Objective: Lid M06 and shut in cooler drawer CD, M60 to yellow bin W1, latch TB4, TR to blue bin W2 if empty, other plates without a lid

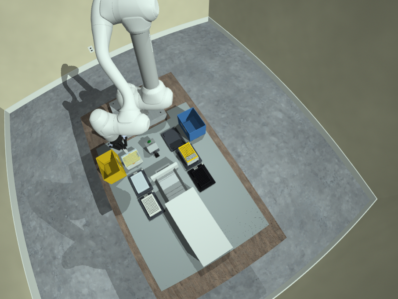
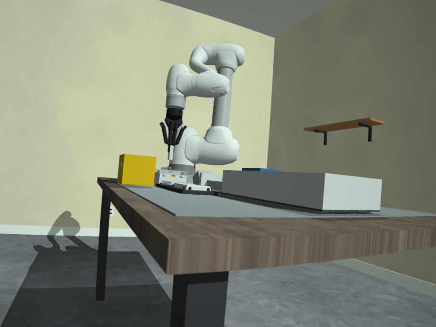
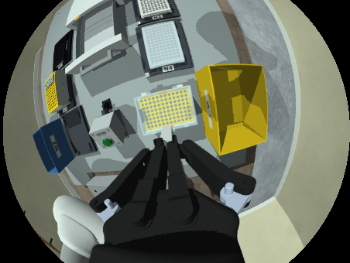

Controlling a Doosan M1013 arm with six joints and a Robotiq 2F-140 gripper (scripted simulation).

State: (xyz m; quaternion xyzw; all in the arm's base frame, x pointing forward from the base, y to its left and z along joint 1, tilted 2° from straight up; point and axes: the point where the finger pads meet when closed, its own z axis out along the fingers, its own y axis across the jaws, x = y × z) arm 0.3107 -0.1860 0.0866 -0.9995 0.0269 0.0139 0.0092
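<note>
Right now my hand is 9 cm above the tip box lid and 3 cm short of it. The rest, counted from my hand: tip box TB4 (11 cm below, 3 cm ahead); green DONE key (16 cm to the left, 9 cm below); yellow bin W1 (15 cm to the right, 11 cm below, 1 cm ahead).
</note>
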